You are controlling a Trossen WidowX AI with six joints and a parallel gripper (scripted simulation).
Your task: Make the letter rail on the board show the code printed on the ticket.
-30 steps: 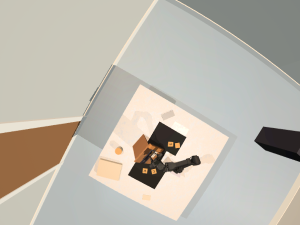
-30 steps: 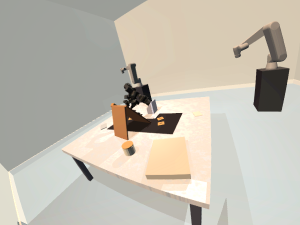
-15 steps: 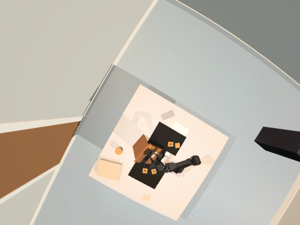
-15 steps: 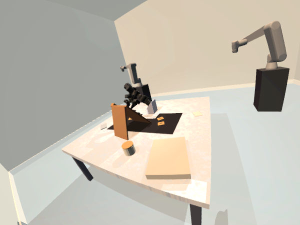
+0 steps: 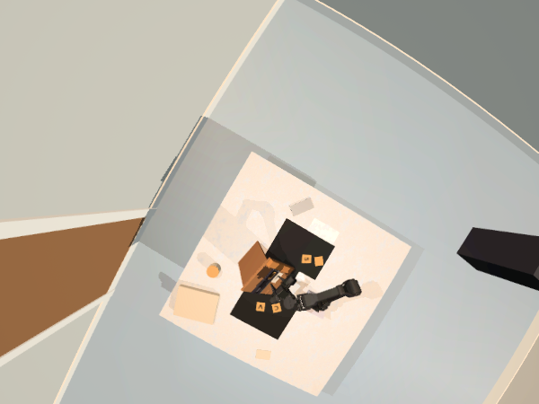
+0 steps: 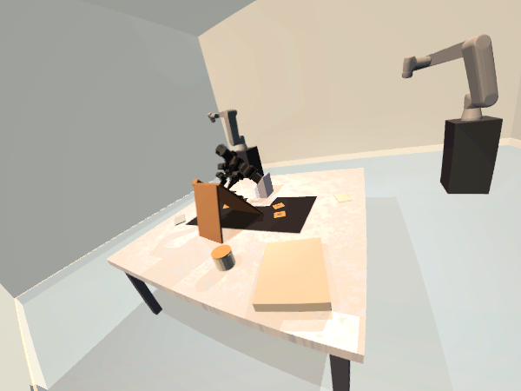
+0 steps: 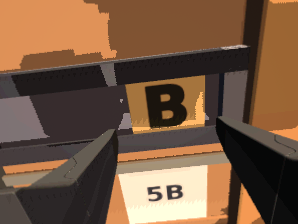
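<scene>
My gripper tip is 20 mm short of the letter tile, 20 mm above it and 10 mm to the left of it. Also, from my gripper tip: black mat 190 mm below, 140 mm behind, 30 mm to the left; then grey block 450 mm to the right, 190 mm below, 90 mm ahead; then white ticket 90 mm below, 30 mm behind, 10 mm to the left.
</scene>
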